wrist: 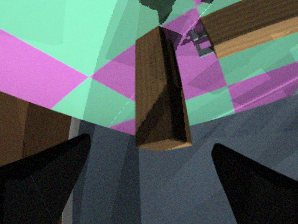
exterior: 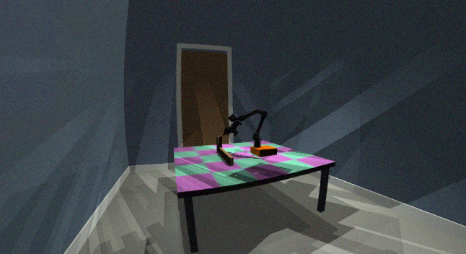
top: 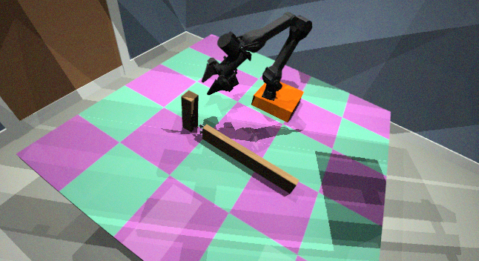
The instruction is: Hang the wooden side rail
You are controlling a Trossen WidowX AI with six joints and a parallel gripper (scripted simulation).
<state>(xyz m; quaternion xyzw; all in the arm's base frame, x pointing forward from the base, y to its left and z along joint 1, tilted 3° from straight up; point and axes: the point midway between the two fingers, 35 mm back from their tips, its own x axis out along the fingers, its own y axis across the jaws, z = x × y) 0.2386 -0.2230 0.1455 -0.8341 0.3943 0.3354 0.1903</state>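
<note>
Now: gripper tip 100 mm above the wooden headboard post, 60 mm short of it and 30 mm to the left of it.
</note>
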